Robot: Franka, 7 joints.
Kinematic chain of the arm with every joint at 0, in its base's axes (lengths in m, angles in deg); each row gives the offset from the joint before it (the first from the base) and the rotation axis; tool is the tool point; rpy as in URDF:
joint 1: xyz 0 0 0.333 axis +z
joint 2: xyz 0 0 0 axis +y
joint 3: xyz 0 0 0.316 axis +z
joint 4: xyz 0.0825 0 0 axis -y
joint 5: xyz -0.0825 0 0.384 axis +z
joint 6: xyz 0 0 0 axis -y
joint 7: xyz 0.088 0 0 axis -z
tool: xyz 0 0 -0.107 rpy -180 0 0
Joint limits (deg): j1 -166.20..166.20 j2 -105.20..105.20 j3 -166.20..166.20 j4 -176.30..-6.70 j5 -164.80..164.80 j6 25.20..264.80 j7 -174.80..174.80
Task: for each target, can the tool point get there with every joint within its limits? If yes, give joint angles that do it. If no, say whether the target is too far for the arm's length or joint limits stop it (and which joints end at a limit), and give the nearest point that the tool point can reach.
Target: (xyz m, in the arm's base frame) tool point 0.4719 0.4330 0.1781
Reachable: yes | joints -80.31 -66.46 115.68 -105.36 -92.83 148.81 93.21
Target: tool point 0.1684 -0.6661 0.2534
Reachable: yes | joints -103.28 39.44 34.13 -103.15 32.74 164.29 -123.56
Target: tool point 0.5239 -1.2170 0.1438
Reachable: no: too far | nearest point 0.3358 -0.7801 0.2117 | short by 0.481 m
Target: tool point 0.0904 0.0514 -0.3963
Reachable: no: joint limits stop it (at a limit: joint 2) | nearest point 0.1070 0.0608 -0.3360 | short by 0.063 m
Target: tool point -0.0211 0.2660 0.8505
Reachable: yes | joints 68.80 -25.76 -0.37 -85.13 -119.62 240.26 128.75
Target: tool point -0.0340 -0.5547 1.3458
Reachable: no: too far | nearest point -0.0252 -0.4119 1.0851 | short by 0.297 m
